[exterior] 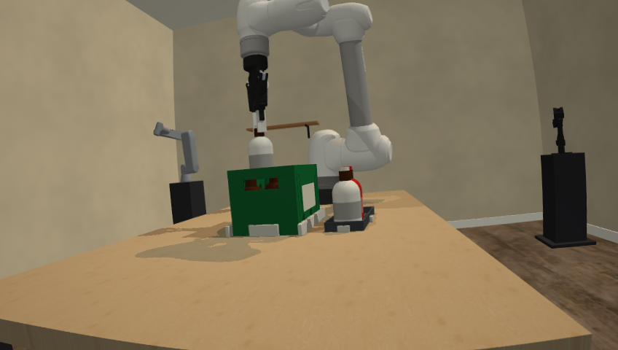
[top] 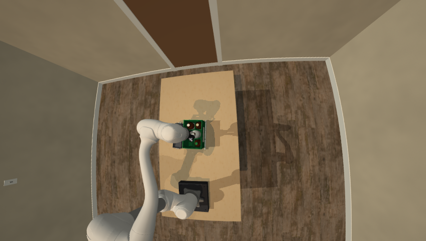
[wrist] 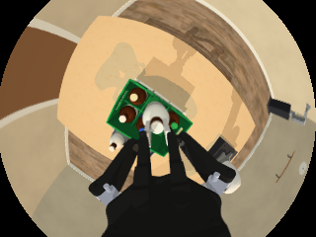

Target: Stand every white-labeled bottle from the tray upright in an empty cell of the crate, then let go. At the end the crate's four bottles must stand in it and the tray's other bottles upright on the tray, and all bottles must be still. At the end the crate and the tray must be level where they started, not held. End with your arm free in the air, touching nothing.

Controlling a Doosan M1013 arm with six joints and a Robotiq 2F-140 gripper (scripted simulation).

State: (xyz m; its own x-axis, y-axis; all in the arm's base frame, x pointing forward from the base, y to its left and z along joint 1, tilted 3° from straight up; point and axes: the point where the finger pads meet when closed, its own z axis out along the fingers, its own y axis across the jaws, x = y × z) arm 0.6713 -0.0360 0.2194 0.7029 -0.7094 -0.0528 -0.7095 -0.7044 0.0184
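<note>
The green crate lies 40 mm to the left of my hand and 230 mm below it. From my hand the other things lie so: white-labeled bottle (60 mm ahead, 250 mm to the left, 230 mm below); dark tray (30 mm behind, 250 mm to the left, 300 mm below); red-labeled bottle (30 mm behind, 250 mm to the left, 230 mm below).
</note>
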